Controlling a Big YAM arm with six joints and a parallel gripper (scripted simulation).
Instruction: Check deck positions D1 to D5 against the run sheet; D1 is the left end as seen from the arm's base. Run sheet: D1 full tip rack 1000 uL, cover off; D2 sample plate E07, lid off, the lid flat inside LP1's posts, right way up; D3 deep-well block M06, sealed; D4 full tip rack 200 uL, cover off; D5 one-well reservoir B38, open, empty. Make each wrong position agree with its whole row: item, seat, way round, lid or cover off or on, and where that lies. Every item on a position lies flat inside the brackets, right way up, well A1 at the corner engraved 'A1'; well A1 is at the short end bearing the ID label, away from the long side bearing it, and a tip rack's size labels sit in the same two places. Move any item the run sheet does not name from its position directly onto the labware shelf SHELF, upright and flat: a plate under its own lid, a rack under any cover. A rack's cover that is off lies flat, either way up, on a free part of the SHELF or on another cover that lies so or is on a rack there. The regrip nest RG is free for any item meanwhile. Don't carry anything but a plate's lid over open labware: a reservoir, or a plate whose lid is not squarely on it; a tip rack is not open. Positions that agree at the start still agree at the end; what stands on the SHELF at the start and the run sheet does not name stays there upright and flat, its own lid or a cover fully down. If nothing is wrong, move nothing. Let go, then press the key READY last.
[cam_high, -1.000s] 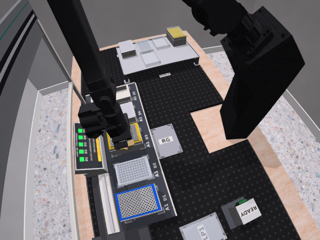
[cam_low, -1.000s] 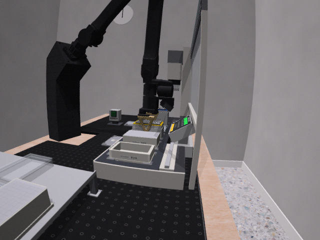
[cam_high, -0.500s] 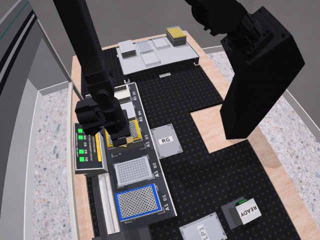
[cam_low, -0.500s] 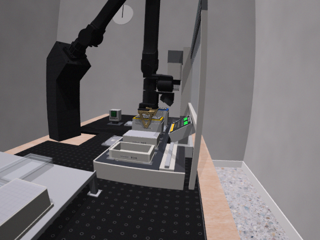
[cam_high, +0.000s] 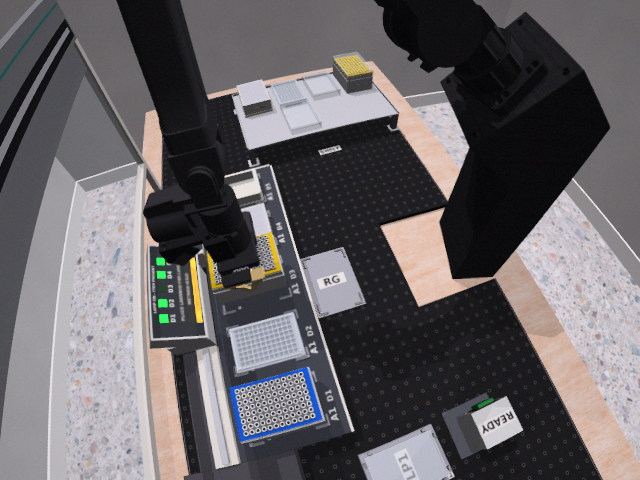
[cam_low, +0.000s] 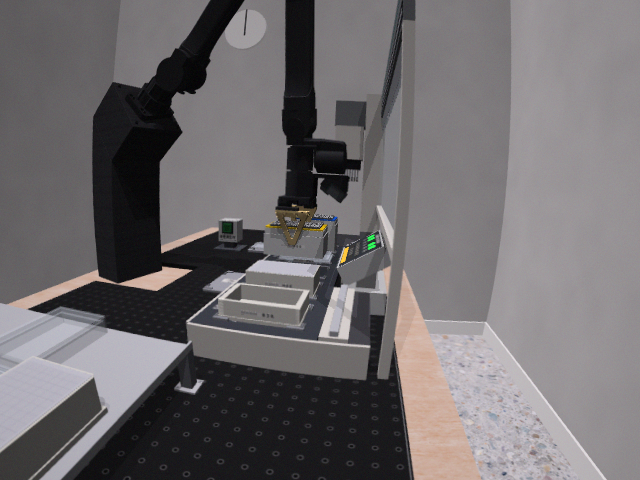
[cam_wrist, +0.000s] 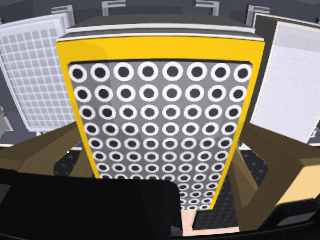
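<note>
The clear well plate lies 120 mm to the left of my hand, 70 mm below it and 20 mm ahead of it. Also, from my hand: blue-rimmed tip rack (240 mm to the left, 30 mm ahead, 10 mm below); then regrip nest (150 mm behind, 130 mm below, 30 mm to the left); then yellow-rimmed tip rack (10 mm behind, 10 mm above).
</note>
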